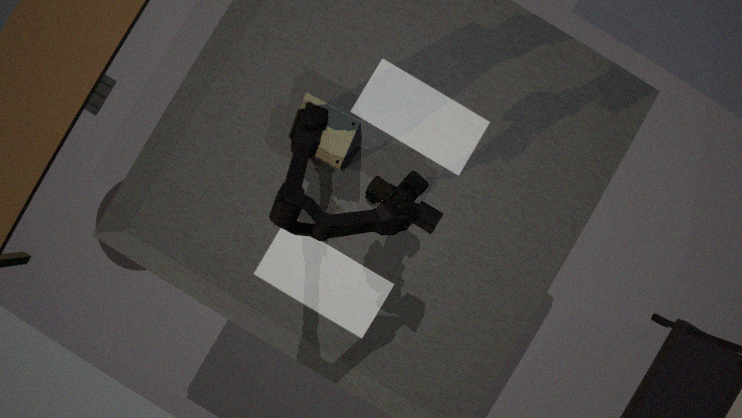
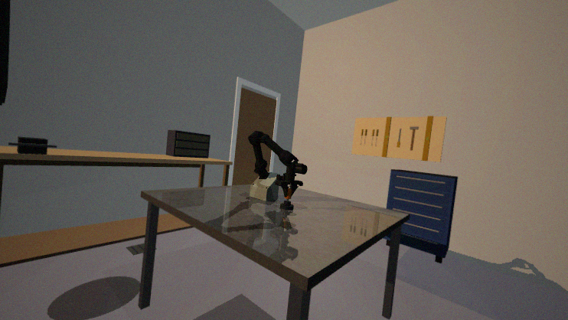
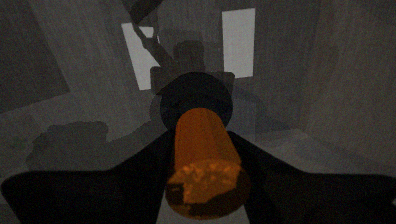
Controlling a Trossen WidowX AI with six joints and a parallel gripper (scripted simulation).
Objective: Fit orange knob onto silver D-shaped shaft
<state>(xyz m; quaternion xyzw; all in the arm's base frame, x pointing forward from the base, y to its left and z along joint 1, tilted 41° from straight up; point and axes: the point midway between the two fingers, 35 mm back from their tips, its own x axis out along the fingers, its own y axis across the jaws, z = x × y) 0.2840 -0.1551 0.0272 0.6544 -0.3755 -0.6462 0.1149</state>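
The orange knob is 30 mm above my gripper tip. Also, from my gripper tip: dark round pedestal 40 mm below.
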